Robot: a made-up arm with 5 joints.
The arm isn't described. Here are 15 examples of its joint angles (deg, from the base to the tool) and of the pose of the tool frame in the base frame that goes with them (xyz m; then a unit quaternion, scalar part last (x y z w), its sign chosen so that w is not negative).
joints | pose
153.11 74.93 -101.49 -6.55 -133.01 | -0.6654 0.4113 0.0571 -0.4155 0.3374 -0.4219 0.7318
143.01 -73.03 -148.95 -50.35 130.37 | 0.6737 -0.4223 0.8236 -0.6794 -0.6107 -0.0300 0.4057
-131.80 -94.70 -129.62 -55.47 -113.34 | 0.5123 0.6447 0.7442 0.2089 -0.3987 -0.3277 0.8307
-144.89 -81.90 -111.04 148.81 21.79 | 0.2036 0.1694 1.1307 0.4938 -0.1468 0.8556 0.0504
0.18 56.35 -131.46 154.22 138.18 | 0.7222 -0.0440 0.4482 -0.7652 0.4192 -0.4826 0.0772
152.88 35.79 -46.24 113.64 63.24 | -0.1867 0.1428 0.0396 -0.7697 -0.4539 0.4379 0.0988
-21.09 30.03 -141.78 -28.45 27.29 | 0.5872 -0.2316 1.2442 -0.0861 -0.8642 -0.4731 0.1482
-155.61 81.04 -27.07 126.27 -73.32 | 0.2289 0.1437 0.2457 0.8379 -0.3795 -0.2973 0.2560
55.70 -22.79 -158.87 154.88 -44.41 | 0.0101 -0.0189 1.2647 -0.0791 -0.5819 0.5982 0.5452
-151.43 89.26 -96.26 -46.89 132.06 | -0.5765 -0.2435 -0.0056 -0.0900 0.0974 0.6535 0.7452
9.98 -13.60 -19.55 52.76 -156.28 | 0.4860 0.0352 0.1719 0.2691 -0.3241 0.8897 0.1763
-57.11 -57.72 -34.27 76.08 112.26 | 0.2944 -0.5236 0.7267 -0.1367 0.2252 -0.9609 0.0855
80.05 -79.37 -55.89 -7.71 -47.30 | 0.0484 0.1296 1.2704 0.2436 -0.9608 -0.1085 0.0753
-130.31 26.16 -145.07 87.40 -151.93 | -0.5300 -0.5320 1.0664 -0.4655 -0.0268 0.2683 0.8430
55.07 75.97 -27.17 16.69 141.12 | -0.0458 -0.1657 -0.0862 -0.8069 0.0331 -0.4671 0.3600
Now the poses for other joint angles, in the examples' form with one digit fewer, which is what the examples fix.
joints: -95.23 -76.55 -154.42 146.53 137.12
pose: 0.003 0.588 1.011 -0.229 0.285 0.875 0.319
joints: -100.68 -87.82 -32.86 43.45 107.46
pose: -0.114 -0.378 1.083 0.022 0.270 0.925 0.265
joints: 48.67 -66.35 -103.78 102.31 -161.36
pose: 0.036 -0.047 1.300 0.217 0.536 -0.703 0.414
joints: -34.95 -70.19 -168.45 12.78 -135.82
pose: -0.774 0.491 0.845 0.804 -0.079 0.151 0.569
